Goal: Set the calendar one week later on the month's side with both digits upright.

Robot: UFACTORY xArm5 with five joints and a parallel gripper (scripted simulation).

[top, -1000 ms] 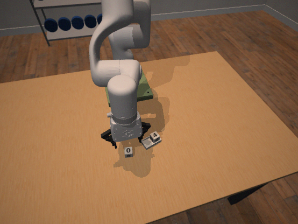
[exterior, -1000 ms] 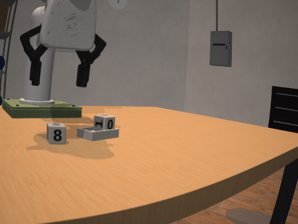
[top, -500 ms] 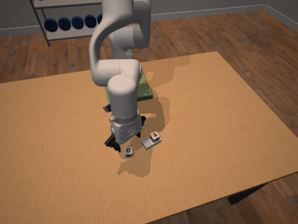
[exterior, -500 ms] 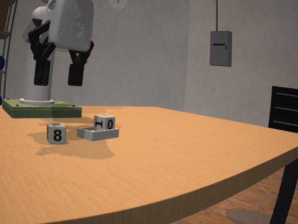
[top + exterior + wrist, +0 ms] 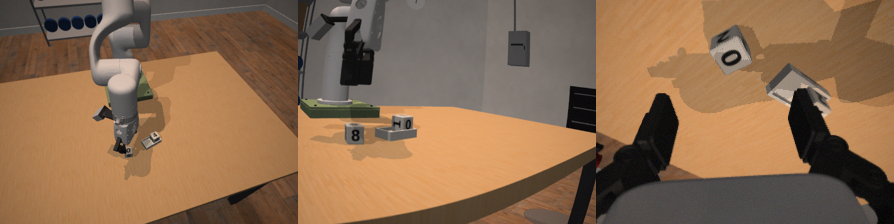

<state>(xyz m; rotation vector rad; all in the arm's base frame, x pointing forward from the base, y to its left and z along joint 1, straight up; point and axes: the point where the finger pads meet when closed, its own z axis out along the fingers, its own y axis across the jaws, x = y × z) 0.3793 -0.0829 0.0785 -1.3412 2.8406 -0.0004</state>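
Right now the digit cube is 9 cm below my hand. The rest, counted from my hand: tray (3 cm behind, 11 cm to the left, 10 cm below).
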